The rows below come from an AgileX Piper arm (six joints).
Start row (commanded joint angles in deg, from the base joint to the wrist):
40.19 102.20 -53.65 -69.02 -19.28 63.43
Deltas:
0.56 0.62 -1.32 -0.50 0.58 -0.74
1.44 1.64 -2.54 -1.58 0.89 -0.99
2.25 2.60 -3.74 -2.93 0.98 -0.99
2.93 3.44 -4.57 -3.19 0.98 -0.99
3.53 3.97 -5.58 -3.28 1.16 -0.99
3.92 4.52 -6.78 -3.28 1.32 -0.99
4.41 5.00 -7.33 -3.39 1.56 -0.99
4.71 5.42 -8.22 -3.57 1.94 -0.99
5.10 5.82 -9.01 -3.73 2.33 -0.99
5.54 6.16 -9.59 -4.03 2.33 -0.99
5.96 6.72 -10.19 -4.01 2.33 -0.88
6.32 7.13 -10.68 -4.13 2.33 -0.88
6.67 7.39 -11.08 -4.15 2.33 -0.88
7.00 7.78 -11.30 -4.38 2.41 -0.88
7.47 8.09 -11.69 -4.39 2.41 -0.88
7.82 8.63 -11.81 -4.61 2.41 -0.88
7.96 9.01 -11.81 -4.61 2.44 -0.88
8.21 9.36 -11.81 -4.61 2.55 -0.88
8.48 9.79 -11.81 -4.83 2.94 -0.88
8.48 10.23 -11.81 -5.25 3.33 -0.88
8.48 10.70 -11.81 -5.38 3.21 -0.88
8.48 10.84 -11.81 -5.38 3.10 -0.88
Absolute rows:
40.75 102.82 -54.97 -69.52 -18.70 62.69
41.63 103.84 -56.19 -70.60 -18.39 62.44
42.44 104.80 -57.39 -71.95 -18.30 62.44
43.12 105.64 -58.22 -72.21 -18.30 62.44
43.72 106.17 -59.23 -72.30 -18.12 62.44
44.11 106.72 -60.43 -72.30 -17.96 62.44
44.60 107.20 -60.98 -72.41 -17.72 62.44
44.90 107.62 -61.87 -72.59 -17.34 62.44
45.29 108.02 -62.66 -72.75 -16.95 62.44
45.73 108.36 -63.24 -73.05 -16.95 62.44
46.15 108.92 -63.84 -73.03 -16.95 62.55
46.51 109.33 -64.33 -73.15 -16.95 62.55
46.86 109.59 -64.73 -73.17 -16.95 62.55
47.19 109.98 -64.95 -73.40 -16.87 62.55
47.66 110.29 -65.34 -73.41 -16.87 62.55
48.01 110.83 -65.46 -73.63 -16.87 62.55
48.15 111.21 -65.46 -73.63 -16.84 62.55
48.40 111.56 -65.46 -73.63 -16.73 62.55
48.67 111.99 -65.46 -73.85 -16.34 62.55
48.67 112.43 -65.46 -74.27 -15.95 62.55
48.67 112.90 -65.46 -74.40 -16.07 62.55
48.67 113.04 -65.46 -74.40 -16.18 62.55

